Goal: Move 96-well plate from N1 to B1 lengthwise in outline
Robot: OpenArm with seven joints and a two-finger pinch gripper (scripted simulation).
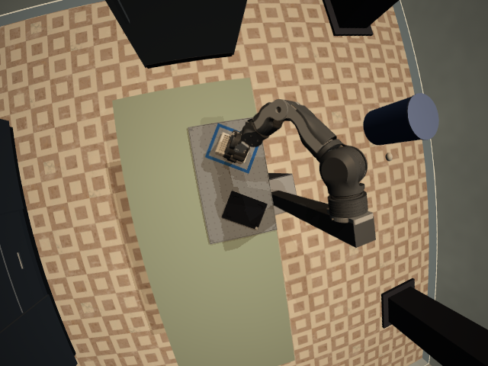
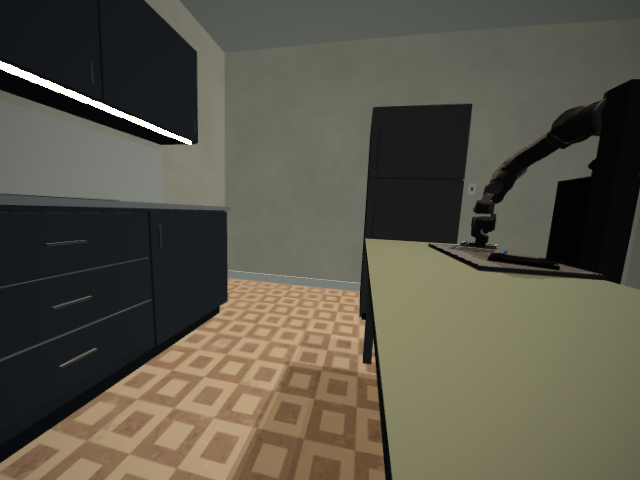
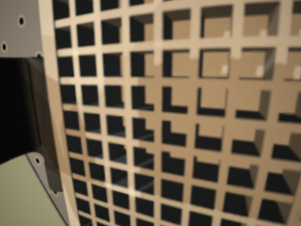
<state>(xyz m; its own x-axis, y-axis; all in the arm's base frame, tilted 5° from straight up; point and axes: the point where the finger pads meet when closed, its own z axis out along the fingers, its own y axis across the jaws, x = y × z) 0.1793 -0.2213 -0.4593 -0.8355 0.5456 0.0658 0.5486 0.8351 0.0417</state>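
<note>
Right now the cream 96-well plate is right at my hand. The rest, counted from my hand: black plate nest N1: 270 mm to the left, 10 mm below, 10 mm ahead.
</note>
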